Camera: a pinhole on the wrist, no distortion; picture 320 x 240 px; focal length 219.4 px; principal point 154.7 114.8 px. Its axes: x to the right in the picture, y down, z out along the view. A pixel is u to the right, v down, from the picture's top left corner.
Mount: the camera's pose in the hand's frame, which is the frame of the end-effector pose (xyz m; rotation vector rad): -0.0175 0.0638 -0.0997 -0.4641 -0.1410 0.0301
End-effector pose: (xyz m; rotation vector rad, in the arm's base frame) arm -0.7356 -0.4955 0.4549 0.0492 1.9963 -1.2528
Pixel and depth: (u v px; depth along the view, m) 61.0 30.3 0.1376
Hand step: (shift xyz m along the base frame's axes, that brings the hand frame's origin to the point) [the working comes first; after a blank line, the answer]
In the camera's frame: -0.0588 -0.0530 0.1376

0.1196 0.0412 -0.0055
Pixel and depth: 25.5 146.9 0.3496
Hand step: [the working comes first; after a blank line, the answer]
In the camera's frame: -0.2059 0.0511 0.3496

0.3866 0.0984 -0.0591
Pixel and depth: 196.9 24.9 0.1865
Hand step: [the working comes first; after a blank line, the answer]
In the camera's frame: 0.0359 -0.0764 0.1865

0.0992 -0.0370 -0.0787
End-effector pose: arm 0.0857 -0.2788 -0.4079 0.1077 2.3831 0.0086
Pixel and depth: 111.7 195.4 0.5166
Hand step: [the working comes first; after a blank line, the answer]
In the camera's frame: -0.1012 0.1898 0.5166

0.3502 0.4333 -0.0410
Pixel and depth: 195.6 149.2 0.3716
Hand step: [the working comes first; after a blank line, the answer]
In the camera's frame: 0.0693 0.0583 0.3716

0.1679 0.2787 -0.1424
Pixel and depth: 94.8 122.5 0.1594
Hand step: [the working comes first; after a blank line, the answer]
In the camera's frame: -0.0435 0.0056 0.1594

0.0934 0.1289 0.0380
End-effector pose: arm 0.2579 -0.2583 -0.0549 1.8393 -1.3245 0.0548
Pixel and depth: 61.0 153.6 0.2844
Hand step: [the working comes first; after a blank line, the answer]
In the camera's frame: -0.1215 0.0503 0.2844

-0.3067 0.0433 -0.0220
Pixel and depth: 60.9 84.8 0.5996
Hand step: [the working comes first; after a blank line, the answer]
In the camera's frame: -0.2563 -0.0820 0.5996

-0.5293 -0.0291 -0.3053
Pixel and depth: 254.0 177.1 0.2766
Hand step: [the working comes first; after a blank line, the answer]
In the camera's frame: 0.1252 0.0785 0.2766

-0.2335 -0.1539 0.1101
